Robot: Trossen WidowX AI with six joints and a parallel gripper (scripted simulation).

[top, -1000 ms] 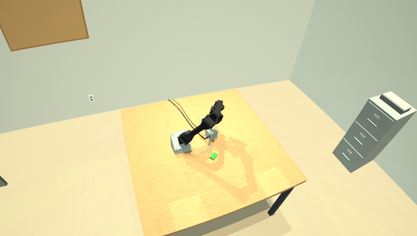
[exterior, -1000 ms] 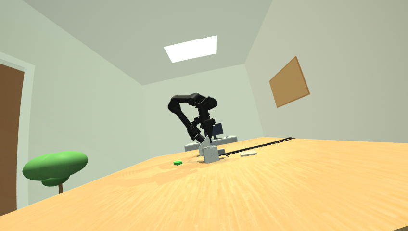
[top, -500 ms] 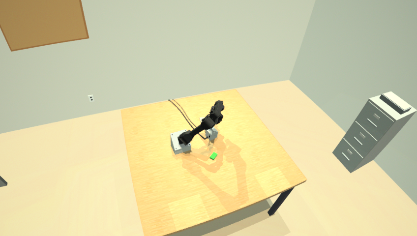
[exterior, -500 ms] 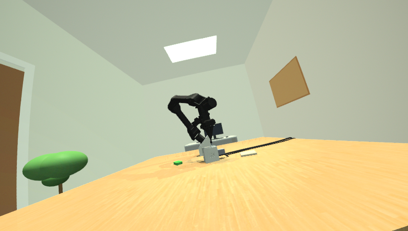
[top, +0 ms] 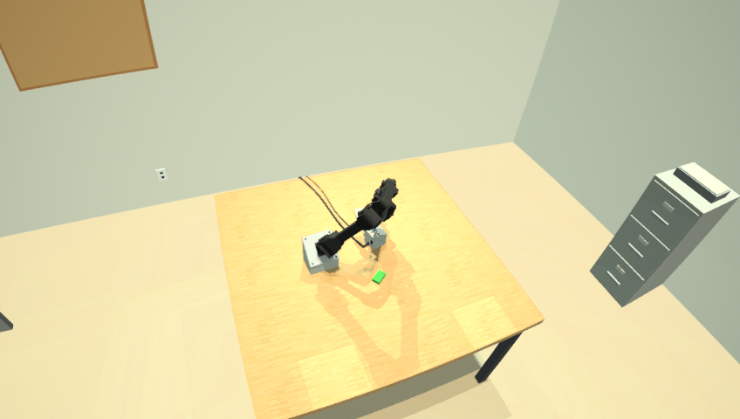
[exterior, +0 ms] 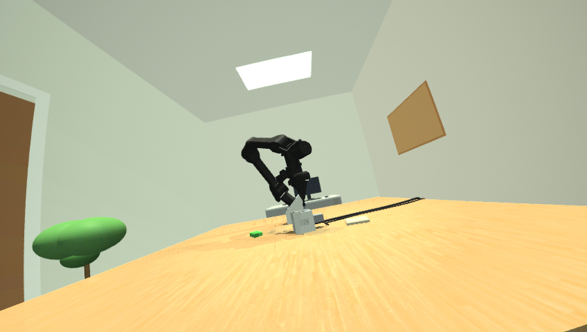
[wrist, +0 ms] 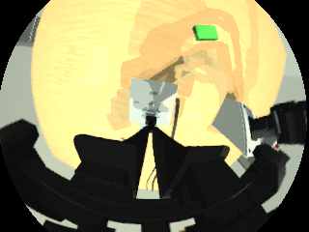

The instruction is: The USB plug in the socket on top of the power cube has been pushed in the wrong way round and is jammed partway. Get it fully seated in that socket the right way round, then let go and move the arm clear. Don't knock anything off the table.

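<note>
The dark USB plug is 20 mm below my gripper tip. Round my gripper tip: flat white pad 180 mm to the left, 110 mm below, 40 mm ahead; then green block 230 mm to the right, 110 mm below, 80 mm behind.
</note>
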